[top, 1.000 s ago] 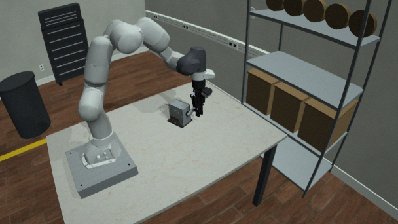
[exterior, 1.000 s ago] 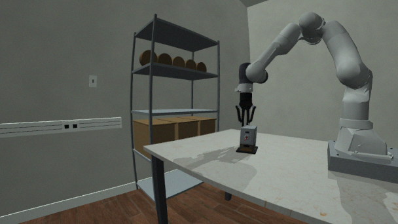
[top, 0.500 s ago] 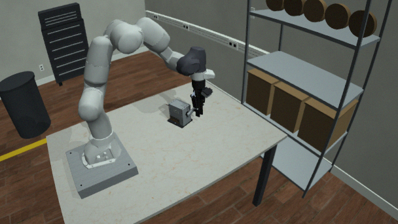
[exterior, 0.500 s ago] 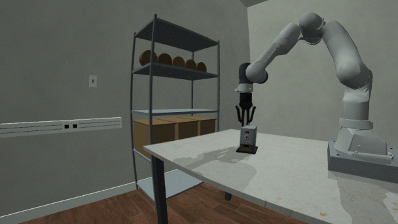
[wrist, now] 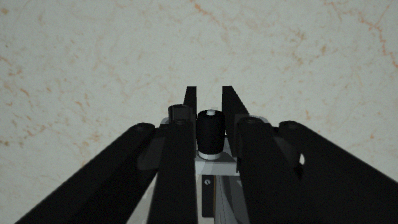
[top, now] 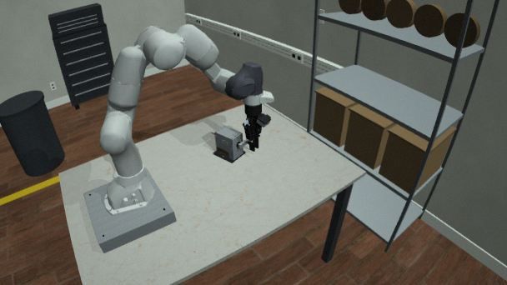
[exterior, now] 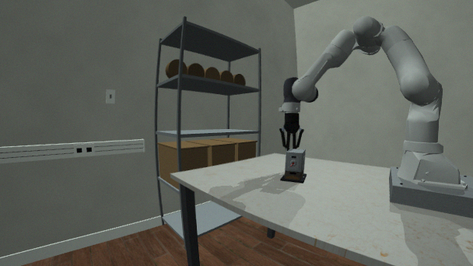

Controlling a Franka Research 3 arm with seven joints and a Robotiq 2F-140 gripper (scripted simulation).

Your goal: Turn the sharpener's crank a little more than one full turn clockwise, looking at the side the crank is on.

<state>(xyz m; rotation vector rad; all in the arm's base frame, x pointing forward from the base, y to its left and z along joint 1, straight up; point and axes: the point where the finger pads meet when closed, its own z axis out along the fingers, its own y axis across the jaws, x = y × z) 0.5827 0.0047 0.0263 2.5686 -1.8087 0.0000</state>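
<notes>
Right now my hand is 20 mm past the crank, 20 mm to the right of it and 10 mm above it.
</notes>
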